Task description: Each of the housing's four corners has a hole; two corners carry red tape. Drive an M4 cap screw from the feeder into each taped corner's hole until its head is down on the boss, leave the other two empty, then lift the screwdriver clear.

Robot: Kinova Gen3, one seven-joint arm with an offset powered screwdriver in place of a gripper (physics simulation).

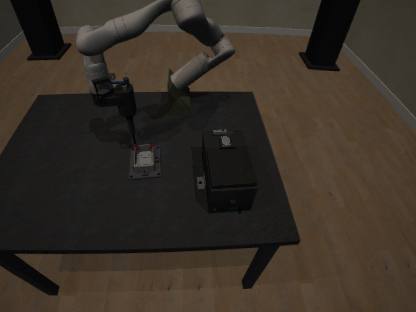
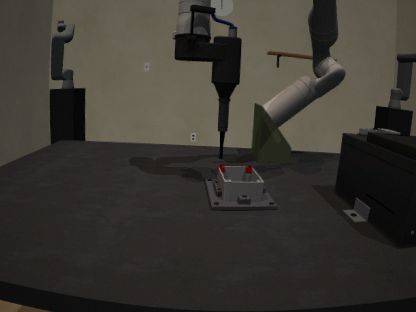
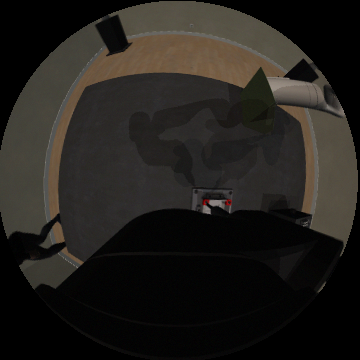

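Pixels of known places: hand, its tool point: (image 1: 135,143) (image 2: 220,159) (image 3: 206,203); arm's base, origin of its link: (image 1: 176,82) (image 2: 268,118) (image 3: 267,90).
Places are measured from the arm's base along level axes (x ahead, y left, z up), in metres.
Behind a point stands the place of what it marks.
Note:
The pale open-topped housing (image 1: 145,159) @[x 0.413, y -0.113, z -0.118 m] (image 2: 244,191) @[x 0.482, y -0.105, z -0.100 m] sits on a grey fixture plate (image 1: 134,173) @[x 0.488, y -0.148, z -0.120 m] (image 2: 230,205) @[x 0.508, y -0.131, z -0.121 m] (image 3: 196,193) @[x 0.360, y -0.173, z -0.121 m]. Its far-left corner has red tape (image 1: 136,147) @[x 0.377, y -0.151, z -0.077 m] (image 2: 221,169) (image 3: 205,202) @[x 0.375, y -0.154, z -0.077 m], and its far-right corner has red tape (image 1: 152,146) @[x 0.370, y -0.084, z -0.083 m] (image 2: 249,170) @[x 0.373, y -0.088, z -0.086 m] (image 3: 228,202). My screwdriver (image 1: 134,143) @[x 0.379, y -0.156, z -0.057 m] (image 2: 221,158) @[x 0.379, y -0.153, z -0.061 m] (image 3: 209,205) @[x 0.373, y -0.156, z -0.036 m] is upright, its tip a little above the far-left taped corner, apart from it. Whether a screw is on the bit is too small to tell. A small dark spot shows at that corner; I cannot tell if it is a screw head. The black feeder (image 1: 231,167) @[x 0.581, y 0.221, z 0.037 m] (image 2: 380,175) @[x 0.564, y 0.141, z -0.032 m] (image 3: 295,216) @[x 0.378, y 0.155, z -0.002 m] stands right of the housing.
A small metal bracket (image 1: 201,182) @[x 0.525, y 0.124, z -0.126 m] (image 2: 356,214) @[x 0.518, y 0.130, z -0.129 m] is at the feeder's left side. Small pale parts (image 1: 226,141) @[x 0.460, y 0.212, z 0.041 m] show at the feeder's far end. The green wedge-shaped mount (image 1: 179,100) @[x 0.097, y 0.017, z -0.039 m] (image 2: 270,140) @[x 0.098, y -0.001, z -0.060 m] (image 3: 258,102) @[x 0.061, y -0.037, z -0.022 m] under the arm's base stands at the table's far side.

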